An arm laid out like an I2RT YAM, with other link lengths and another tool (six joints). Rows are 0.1 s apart.
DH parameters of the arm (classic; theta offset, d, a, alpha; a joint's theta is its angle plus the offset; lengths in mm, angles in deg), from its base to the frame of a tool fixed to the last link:
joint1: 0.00 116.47 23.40 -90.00
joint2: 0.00 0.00 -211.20 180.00
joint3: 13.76 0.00 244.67 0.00
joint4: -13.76 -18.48 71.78 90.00
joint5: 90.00 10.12 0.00 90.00
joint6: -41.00 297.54 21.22 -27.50
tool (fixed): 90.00 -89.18 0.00 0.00
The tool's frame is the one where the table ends.
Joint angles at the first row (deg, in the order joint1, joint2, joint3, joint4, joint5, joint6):
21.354 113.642 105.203 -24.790 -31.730 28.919
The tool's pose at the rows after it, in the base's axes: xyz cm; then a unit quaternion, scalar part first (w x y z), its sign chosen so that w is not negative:
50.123 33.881 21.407 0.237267 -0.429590 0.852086 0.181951
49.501 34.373 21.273 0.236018 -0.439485 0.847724 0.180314
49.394 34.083 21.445 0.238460 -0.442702 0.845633 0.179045
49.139 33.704 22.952 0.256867 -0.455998 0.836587 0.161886
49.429 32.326 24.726 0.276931 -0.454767 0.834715 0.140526
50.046 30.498 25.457 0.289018 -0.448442 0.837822 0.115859
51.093 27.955 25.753 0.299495 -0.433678 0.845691 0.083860
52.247 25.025 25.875 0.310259 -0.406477 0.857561 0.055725
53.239 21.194 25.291 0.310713 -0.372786 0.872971 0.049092
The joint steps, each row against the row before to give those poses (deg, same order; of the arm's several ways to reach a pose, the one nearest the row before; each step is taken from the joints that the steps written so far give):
1.054 0.266 -0.084 0.179 0.263 -0.003
0.530 -0.440 -0.705 -0.086 -0.263 -0.877
-0.437 -0.613 -0.612 -0.001 -0.526 -0.705
-0.439 -1.576 0.173 -0.697 -0.002 -2.889
-1.226 -2.110 0.090 -0.793 0.880 -2.111
-1.665 -1.586 -0.613 -0.530 1.230 -2.195
-2.195 -1.584 -1.321 0.087 2.101 -2.199
-2.286 -2.108 -2.896 1.837 2.643 -0.625
-3.954 -2.109 -3.865 1.761 0.005 0.699

